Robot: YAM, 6 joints.
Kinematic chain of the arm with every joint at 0, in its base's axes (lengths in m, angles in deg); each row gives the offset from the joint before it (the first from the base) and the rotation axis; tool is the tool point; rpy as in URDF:
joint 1: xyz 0 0 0.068 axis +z
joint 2: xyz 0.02 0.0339 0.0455 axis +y
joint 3: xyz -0.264 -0.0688 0 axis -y
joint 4: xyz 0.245 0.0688 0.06 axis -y
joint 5: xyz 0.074 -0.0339 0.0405 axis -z
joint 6: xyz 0.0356 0 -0.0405 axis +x
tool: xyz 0 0 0 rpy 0 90 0
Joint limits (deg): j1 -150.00..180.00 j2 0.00..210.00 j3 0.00..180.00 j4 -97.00..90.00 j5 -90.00..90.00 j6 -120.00..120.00
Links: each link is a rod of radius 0.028 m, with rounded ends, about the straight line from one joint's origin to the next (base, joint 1, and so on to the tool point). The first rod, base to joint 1, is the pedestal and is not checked.
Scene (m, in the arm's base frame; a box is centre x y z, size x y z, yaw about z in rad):
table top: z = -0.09
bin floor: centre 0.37 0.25 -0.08 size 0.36 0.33 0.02 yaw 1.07
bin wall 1: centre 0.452 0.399 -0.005 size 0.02 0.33 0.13 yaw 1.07
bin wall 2: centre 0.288 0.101 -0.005 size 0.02 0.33 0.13 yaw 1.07
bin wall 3: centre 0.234 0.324 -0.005 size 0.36 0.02 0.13 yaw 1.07
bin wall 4: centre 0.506 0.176 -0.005 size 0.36 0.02 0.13 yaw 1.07
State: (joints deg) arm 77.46 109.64 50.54 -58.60 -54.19 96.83
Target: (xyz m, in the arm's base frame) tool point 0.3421 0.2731 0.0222
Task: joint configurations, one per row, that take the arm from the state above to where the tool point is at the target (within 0.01 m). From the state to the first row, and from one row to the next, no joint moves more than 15 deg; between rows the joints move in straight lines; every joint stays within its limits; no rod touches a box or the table.
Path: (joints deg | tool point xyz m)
1: 63.32 113.21 64.34 -51.60 -52.67 96.83 | 0.1153 0.2924 0.1171
2: 49.19 116.77 78.14 -44.60 -51.15 96.83 | 0.2268 0.3051 0.1475
3: 35.05 120.34 91.94 -37.59 -49.64 96.83 | 0.3421 0.2731 0.1889
4: 35.09 131.37 91.34 -35.40 -48.81 96.83 | 0.3489 0.2778 0.1057
5: 35.14 142.40 90.73 -33.20 -47.98 96.83 | 0.3421 0.2731 0.0222

